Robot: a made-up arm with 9 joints. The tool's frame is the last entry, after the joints. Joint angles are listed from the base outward. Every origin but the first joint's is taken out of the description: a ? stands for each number. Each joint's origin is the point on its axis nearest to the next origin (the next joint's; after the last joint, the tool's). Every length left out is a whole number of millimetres.
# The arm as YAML. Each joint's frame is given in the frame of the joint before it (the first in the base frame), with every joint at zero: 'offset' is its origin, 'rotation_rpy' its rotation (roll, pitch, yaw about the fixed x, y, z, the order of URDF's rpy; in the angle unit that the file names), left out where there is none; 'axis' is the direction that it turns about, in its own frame. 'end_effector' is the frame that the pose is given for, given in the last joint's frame.
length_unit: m
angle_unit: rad
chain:
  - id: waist
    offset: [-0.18, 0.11, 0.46]
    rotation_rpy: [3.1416, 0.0, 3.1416]
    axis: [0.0, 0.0, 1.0]
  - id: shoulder
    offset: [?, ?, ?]
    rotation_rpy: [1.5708, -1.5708, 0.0]
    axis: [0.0, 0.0, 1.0]
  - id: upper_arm
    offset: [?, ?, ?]
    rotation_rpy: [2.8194, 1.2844, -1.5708]
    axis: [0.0, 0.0, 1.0]
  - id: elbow
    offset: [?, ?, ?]
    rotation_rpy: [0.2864, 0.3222, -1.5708]
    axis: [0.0, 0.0, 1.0]
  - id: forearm
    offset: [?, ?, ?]
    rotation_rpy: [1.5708, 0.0, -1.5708]
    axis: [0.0, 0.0, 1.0]
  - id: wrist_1
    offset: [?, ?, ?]
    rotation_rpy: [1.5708, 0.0, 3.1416]
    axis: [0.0, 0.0, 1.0]
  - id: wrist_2
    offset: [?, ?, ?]
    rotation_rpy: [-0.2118, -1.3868, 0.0]
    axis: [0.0, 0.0, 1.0]
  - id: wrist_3
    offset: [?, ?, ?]
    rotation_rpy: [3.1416, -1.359, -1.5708]
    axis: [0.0, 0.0, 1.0]
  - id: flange
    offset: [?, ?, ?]
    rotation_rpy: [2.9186, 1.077, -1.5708]
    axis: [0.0, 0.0, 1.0]
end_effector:
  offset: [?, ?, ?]
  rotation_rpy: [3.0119, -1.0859, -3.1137]
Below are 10 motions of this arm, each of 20 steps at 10 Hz.
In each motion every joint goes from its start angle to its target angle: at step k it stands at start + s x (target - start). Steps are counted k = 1, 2, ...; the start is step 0. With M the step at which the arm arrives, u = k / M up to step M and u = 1 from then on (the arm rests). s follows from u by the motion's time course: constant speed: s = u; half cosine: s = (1 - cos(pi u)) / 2; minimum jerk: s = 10 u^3 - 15 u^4 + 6 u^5.
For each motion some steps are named. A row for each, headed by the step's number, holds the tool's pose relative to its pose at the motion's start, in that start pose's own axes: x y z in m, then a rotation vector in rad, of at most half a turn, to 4 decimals.
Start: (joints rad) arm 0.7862 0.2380 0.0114 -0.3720 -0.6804 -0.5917 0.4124 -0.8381 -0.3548
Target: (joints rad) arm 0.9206 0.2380 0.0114 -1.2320 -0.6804 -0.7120 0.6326 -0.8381 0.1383
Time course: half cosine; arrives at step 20
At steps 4, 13, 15, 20:
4: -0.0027 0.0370 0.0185 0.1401 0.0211 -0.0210
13: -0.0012 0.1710 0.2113 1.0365 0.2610 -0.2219
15: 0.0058 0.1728 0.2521 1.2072 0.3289 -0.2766
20: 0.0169 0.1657 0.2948 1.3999 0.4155 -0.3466

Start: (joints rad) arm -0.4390 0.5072 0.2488 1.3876 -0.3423 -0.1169 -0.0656 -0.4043 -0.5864
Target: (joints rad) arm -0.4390 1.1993 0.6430 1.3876 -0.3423 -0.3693 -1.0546 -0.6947 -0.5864
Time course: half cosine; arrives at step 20
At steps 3, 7, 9, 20:
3: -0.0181 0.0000 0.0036 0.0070 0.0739 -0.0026
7: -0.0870 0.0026 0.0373 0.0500 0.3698 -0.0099
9: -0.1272 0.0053 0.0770 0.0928 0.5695 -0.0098
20: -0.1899 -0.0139 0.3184 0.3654 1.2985 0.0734

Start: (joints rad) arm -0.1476 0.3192 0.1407 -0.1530 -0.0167 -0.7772 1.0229 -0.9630 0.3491
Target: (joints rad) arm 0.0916 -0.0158 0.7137 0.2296 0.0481 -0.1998 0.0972 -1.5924 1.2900
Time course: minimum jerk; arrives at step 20
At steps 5, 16, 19, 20:
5: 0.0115 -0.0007 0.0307 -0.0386 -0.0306 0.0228
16: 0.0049 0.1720 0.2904 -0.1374 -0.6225 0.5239
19: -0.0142 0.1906 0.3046 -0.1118 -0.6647 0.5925
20: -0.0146 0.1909 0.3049 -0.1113 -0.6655 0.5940

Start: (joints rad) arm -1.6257 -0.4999 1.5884 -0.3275 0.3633 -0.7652 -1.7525 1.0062 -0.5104
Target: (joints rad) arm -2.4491 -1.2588 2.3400 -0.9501 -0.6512 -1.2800 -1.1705 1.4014 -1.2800
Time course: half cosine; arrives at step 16
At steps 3, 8, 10, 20:
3: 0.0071 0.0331 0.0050 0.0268 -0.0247 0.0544
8: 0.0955 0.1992 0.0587 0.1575 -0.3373 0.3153
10: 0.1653 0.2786 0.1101 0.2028 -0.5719 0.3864
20: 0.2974 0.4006 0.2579 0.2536 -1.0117 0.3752

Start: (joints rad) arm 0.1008 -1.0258 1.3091 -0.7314 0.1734 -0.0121 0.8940 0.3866 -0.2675
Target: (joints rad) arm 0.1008 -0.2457 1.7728 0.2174 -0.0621 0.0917 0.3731 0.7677 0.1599
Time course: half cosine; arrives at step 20
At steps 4, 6, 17, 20:
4: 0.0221 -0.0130 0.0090 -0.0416 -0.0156 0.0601
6: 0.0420 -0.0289 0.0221 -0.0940 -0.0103 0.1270
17: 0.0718 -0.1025 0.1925 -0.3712 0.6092 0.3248
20: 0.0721 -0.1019 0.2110 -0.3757 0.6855 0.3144

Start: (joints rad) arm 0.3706 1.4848 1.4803 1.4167 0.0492 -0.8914 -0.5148 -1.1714 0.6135
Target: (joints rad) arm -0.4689 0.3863 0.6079 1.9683 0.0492 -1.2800 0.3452 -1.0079 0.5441
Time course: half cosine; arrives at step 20
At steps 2, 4, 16, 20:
2: -0.0034 0.0037 -0.0037 0.0217 -0.0207 0.0240
4: -0.0136 0.0134 -0.0146 0.0795 -0.0777 0.0964
16: -0.1261 -0.0207 -0.1577 0.2616 -0.2877 0.9533
20: -0.1339 -0.0407 -0.1696 0.2392 -0.2562 1.0211

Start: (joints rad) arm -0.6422 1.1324 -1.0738 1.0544 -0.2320 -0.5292 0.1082 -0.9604 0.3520
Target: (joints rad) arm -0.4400 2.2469 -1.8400 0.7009 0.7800 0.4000 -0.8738 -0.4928 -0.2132
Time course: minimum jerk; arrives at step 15
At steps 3, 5, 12, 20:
3: 0.0109 0.0129 -0.0061 0.0224 -0.0162 0.0526
5: 0.0363 0.0450 -0.0260 0.0695 -0.0463 0.1677
12: -0.0032 0.1891 -0.1345 0.0668 0.2412 0.8188
20: -0.0137 0.1906 -0.1335 0.0446 0.2802 0.9070

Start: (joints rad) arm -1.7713 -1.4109 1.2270 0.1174 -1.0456 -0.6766 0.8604 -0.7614 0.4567
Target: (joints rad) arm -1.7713 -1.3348 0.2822 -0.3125 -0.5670 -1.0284 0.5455 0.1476 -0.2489
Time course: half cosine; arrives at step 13
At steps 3, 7, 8, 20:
3: -0.0339 0.0174 -0.0109 0.0769 0.0789 0.1013
7: -0.1566 0.0852 -0.0116 0.4334 0.2151 0.5161
8: -0.1882 0.1043 -0.0018 0.5537 0.2057 0.6316
20: -0.2644 0.1579 0.0485 0.9326 0.0629 0.9029

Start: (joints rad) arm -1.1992 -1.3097 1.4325 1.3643 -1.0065 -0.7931 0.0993 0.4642 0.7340
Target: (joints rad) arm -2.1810 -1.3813 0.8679 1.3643 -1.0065 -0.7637 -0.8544 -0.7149 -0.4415
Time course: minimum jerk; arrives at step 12
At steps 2, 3, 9, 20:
2: -0.0173 -0.0047 -0.0074 -0.0224 0.0062 0.0262
3: -0.0505 -0.0162 -0.0212 -0.0686 0.0189 0.0763
9: -0.3209 -0.4050 -0.0540 -0.9535 0.0833 0.7276
20: -0.3173 -0.4762 -0.0298 -1.1104 0.0509 0.8178

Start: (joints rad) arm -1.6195 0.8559 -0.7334 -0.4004 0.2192 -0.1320 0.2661 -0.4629 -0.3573
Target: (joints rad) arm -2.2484 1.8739 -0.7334 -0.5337 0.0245 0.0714 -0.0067 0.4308 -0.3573
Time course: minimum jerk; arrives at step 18
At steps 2, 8, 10, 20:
2: 0.0075 -0.0004 -0.0003 -0.0016 -0.0130 0.0203
8: 0.2525 -0.0147 0.0387 -0.1589 -0.4115 0.7170
10: 0.3740 -0.0169 0.0952 -0.3193 -0.5763 1.1044
20: 0.5660 0.0133 0.2559 -0.7501 -0.7293 1.8635

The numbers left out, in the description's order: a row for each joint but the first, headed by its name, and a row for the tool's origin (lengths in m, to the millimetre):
shoulder: -0.07 0.224 0.0
upper_arm: -0.282 0.039 0.0
elbow: -0.023 0.019 0.0
forearm: 0.07 0.0 0.0
wrist_1: 0.05 -0.002 0.0
wrist_2: -0.118 0.032 0.0
wrist_3: -0.012 0.148 0.0
flange: 0.093 0.118 0.0
tool: 0.186 0.198 0.0

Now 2 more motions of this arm.
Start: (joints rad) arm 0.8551 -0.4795 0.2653 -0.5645 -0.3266 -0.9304 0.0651 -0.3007 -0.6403
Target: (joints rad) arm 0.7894 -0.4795 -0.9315 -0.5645 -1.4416 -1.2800 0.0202 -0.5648 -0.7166
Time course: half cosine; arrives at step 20
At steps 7, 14, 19, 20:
7: -0.0758 0.0985 0.0446 0.3310 0.0739 0.4196
14: -0.2265 0.0706 0.1097 0.7051 0.0739 1.3370
19: -0.2398 0.0148 0.0883 0.7257 0.0009 1.7094
20: -0.2396 0.0131 0.0872 0.7250 -0.0022 1.7208

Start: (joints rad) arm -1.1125 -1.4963 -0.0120 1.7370 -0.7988 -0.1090 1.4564 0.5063 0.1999
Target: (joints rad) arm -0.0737 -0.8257 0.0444 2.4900 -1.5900 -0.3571 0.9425 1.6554 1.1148
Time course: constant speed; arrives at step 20
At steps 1, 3, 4, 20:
1: -0.0337 0.0254 -0.0116 0.0598 0.0954 0.0958
3: -0.1072 0.0649 -0.0245 0.1796 0.3075 0.2671
4: -0.1449 0.0789 -0.0256 0.2387 0.4235 0.3416
20: -0.3871 0.0784 0.1017 0.8908 2.6611 0.1163

